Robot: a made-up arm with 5 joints.
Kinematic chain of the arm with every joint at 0, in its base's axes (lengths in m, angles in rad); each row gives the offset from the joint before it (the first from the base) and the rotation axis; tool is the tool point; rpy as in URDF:
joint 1: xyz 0.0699 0 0.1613 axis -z
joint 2: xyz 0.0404 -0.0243 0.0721 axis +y
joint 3: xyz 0.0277 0 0.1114 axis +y
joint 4: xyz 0.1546 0 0.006 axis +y
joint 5: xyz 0.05 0.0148 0 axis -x
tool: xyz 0 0 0 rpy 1.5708 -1.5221 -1.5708
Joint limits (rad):
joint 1: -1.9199..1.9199
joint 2: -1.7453..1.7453
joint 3: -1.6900..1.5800
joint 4: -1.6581..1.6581
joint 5: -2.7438..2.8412
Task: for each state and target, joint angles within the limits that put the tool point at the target. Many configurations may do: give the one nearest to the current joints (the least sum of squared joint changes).
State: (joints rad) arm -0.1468 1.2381 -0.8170 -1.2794 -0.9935
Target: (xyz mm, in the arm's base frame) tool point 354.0 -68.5 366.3
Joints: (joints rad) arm 0.2041 0.8730 -1.0466 -1.4514 -0.9935
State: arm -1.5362 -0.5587 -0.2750 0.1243 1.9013
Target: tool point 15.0 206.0 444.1
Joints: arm -1.8758 -0.3090 -0.1856 0.1372 1.9013
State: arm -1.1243 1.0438 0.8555 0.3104 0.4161
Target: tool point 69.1 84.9 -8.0
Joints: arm -1.6923 1.7421 0.1420 0.0796 0.4161
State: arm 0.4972 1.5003 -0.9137 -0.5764 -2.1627
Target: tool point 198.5 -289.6 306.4
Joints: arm 1.1229 1.3449 -1.4741 -1.2604 -2.1627
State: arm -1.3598 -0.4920 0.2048 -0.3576 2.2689
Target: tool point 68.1 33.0 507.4
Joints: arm -1.9169 -0.9867 -0.0981 -0.4459 2.2689
